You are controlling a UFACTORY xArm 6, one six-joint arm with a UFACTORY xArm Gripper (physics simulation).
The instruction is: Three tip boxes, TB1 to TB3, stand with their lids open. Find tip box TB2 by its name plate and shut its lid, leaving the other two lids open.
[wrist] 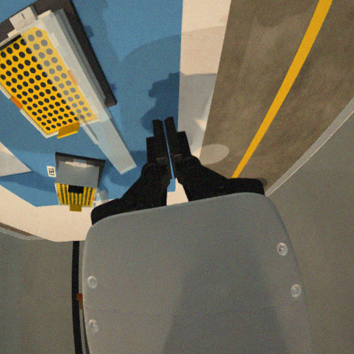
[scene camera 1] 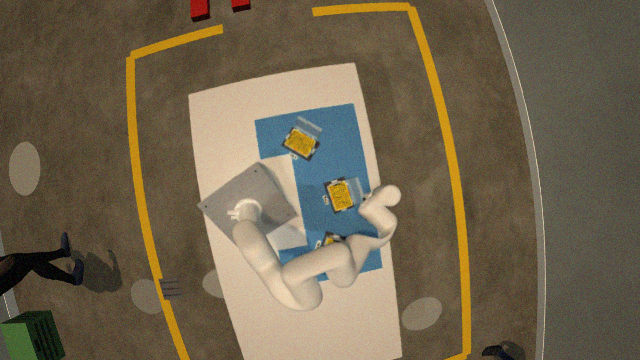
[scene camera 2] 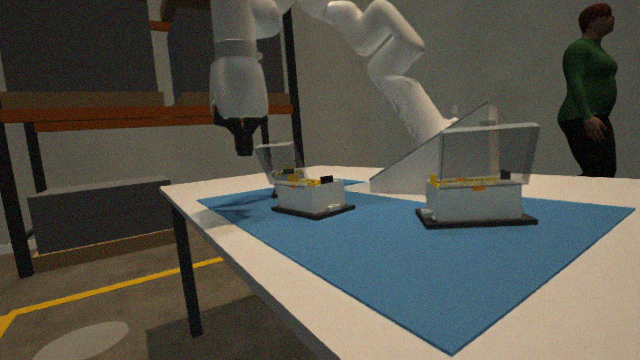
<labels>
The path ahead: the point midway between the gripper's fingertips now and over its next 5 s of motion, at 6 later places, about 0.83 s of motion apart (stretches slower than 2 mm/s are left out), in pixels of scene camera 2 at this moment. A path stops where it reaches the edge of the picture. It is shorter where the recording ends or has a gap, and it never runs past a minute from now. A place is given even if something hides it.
The gripper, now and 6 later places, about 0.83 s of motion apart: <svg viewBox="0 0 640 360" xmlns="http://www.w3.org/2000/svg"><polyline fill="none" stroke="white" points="245,155 262,165 280,155 275,103 310,153 320,153 321,167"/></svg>
</labels>
